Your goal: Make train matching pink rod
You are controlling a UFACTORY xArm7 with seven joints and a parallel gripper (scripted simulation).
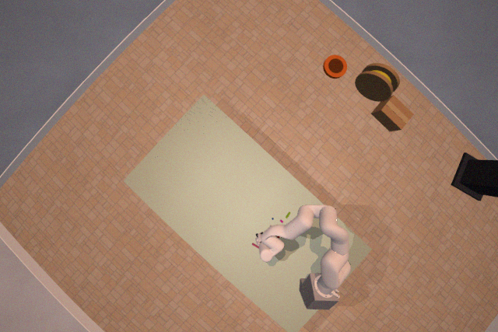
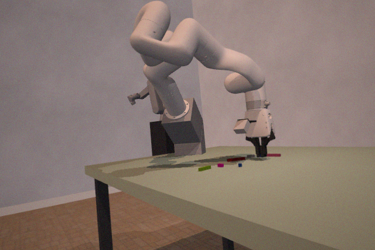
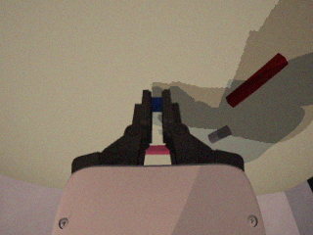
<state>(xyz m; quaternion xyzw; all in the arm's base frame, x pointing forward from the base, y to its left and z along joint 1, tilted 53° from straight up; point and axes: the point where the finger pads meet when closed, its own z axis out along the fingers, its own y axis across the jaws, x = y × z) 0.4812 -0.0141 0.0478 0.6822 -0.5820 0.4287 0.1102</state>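
My hand is 8 cm past the grey rod, 7 cm to the right of it and 3 cm above it. From my hand the other things lie so: red rod: 10 cm behind, 1 cm to the right, 3 cm below; then magenta rod: 8 cm behind, 15 cm to the right, 3 cm below; then pink rod: 1 cm behind, 10 cm to the left, 3 cm below.
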